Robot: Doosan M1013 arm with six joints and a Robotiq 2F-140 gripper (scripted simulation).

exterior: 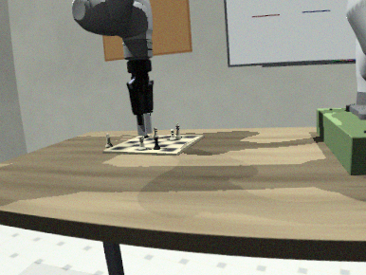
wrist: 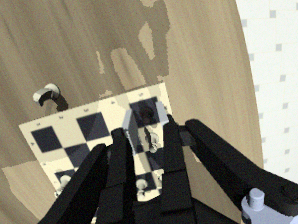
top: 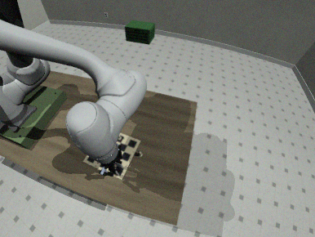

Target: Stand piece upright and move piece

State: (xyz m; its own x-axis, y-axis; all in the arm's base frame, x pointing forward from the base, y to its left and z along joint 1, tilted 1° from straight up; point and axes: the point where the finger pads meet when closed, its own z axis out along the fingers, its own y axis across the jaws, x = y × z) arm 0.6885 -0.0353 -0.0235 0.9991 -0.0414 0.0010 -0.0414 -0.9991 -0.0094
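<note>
Now: hand 8 cm to the right of the small chessboard, 7 cm past it and 4 cm above it.
</note>
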